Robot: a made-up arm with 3 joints. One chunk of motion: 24 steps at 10 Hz.
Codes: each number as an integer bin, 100 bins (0 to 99) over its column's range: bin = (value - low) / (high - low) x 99, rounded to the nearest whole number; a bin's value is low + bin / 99 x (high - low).
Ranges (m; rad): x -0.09..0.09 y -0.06..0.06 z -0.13..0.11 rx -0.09..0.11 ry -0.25..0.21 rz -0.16..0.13
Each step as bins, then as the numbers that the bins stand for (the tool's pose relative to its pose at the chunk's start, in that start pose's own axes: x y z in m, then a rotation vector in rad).
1 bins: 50 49 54 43 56 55
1 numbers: 0.0009 -0.0006 0.0009 -0.0031 0.0102 0.0011
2 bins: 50 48 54 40 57 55
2 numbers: 0.0009 -0.0018 0.0009 -0.0092 0.0148 0.0011
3 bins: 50 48 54 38 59 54
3 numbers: 0.0009 -0.0018 0.0009 -0.0132 0.0241 -0.0018
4 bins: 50 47 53 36 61 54
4 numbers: 0.0009 -0.0030 -0.0015 -0.0173 0.0334 -0.0018
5 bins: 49 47 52 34 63 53
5 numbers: -0.0009 -0.0030 -0.0039 -0.0213 0.0427 -0.0047
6 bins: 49 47 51 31 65 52
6 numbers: -0.0009 -0.0030 -0.0064 -0.0274 0.0520 -0.0077
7 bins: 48 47 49 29 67 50
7 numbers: -0.0027 -0.0030 -0.0112 -0.0314 0.0613 -0.0135
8 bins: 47 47 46 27 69 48
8 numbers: -0.0045 -0.0030 -0.0185 -0.0355 0.0706 -0.0194
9 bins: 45 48 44 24 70 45
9 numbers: -0.0082 -0.0018 -0.0233 -0.0415 0.0753 -0.0282
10 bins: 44 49 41 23 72 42
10 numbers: -0.0100 -0.0006 -0.0306 -0.0435 0.0845 -0.0370
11 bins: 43 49 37 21 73 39
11 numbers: -0.0118 -0.0006 -0.0403 -0.0476 0.0892 -0.0458
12 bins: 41 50 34 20 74 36
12 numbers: -0.0155 0.0006 -0.0476 -0.0496 0.0938 -0.0545
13 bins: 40 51 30 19 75 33
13 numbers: -0.0173 0.0018 -0.0573 -0.0516 0.0985 -0.0633
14 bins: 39 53 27 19 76 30
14 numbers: -0.0191 0.0042 -0.0645 -0.0516 0.1031 -0.0721
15 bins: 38 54 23 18 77 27
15 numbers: -0.0209 0.0055 -0.0742 -0.0536 0.1078 -0.0809
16 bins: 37 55 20 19 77 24
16 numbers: -0.0227 0.0067 -0.0815 -0.0516 0.1078 -0.0897
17 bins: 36 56 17 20 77 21
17 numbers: -0.0245 0.0079 -0.0888 -0.0496 0.1078 -0.0985
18 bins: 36 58 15 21 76 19
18 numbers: -0.0245 0.0103 -0.0936 -0.0476 0.1031 -0.1043
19 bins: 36 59 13 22 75 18
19 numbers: -0.0245 0.0115 -0.0985 -0.0456 0.0985 -0.1073
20 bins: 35 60 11 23 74 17
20 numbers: -0.0264 0.0127 -0.1033 -0.0435 0.0938 -0.1102
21 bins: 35 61 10 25 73 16
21 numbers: -0.0264 0.0139 -0.1058 -0.0395 0.0892 -0.1131
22 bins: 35 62 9 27 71 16
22 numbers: -0.0264 0.0152 -0.1082 -0.0355 0.0799 -0.1131
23 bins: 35 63 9 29 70 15
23 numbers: -0.0264 0.0164 -0.1082 -0.0314 0.0753 -0.1161
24 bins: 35 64 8 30 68 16
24 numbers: -0.0264 0.0176 -0.1106 -0.0294 0.0660 -0.1131
